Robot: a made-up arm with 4 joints.
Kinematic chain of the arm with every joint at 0, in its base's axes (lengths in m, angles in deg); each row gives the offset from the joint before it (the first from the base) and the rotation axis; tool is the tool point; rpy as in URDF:
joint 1: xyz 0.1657 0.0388 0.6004 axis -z
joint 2: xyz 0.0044 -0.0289 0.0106 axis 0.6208 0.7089 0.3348
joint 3: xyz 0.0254 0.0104 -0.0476 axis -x
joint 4: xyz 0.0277 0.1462 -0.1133 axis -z
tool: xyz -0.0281 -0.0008 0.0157 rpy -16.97 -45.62 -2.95
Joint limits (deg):
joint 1: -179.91..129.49
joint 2: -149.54..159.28
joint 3: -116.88..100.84
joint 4: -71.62..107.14
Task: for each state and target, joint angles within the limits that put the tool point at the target. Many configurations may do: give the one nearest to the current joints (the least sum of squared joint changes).
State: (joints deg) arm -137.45 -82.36 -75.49 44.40
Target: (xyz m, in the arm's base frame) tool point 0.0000 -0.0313 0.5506
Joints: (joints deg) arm -168.34 -68.66 -42.30 52.84
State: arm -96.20 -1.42 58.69 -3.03
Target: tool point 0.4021 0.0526 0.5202
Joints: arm -67.84 -55.01 81.73 24.47
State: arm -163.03 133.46 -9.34 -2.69
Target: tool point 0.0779 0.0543 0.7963
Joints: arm -177.72 157.80 -25.04 13.48
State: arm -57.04 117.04 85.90 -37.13
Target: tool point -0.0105 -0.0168 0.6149
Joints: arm -16.48 139.51 95.85 -61.74
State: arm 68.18 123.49 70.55 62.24
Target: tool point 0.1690 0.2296 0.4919
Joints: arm 82.45 93.72 95.49 57.02
